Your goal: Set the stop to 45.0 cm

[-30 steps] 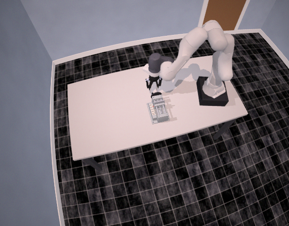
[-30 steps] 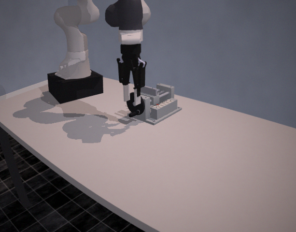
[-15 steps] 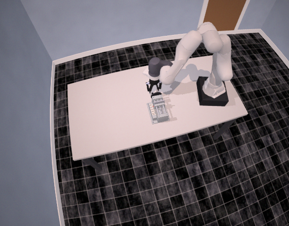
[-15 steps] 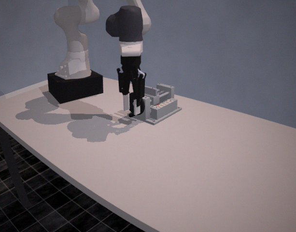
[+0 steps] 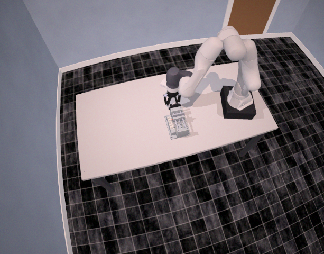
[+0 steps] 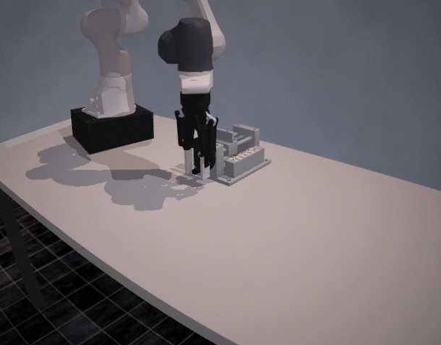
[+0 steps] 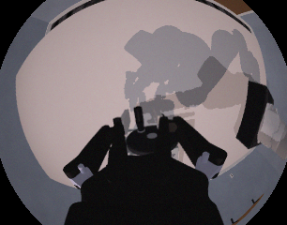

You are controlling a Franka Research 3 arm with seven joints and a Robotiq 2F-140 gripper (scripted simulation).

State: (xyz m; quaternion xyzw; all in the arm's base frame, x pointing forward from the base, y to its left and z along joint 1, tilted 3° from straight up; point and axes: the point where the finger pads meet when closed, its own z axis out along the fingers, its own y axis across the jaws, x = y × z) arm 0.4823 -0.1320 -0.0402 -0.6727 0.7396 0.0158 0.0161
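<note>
Right now the black handwheel is 2 cm to the left of my hand and 1 cm below it. Also, from my hand: grey stop fixture 12 cm to the left, 3 cm above, 1 cm ahead.
</note>
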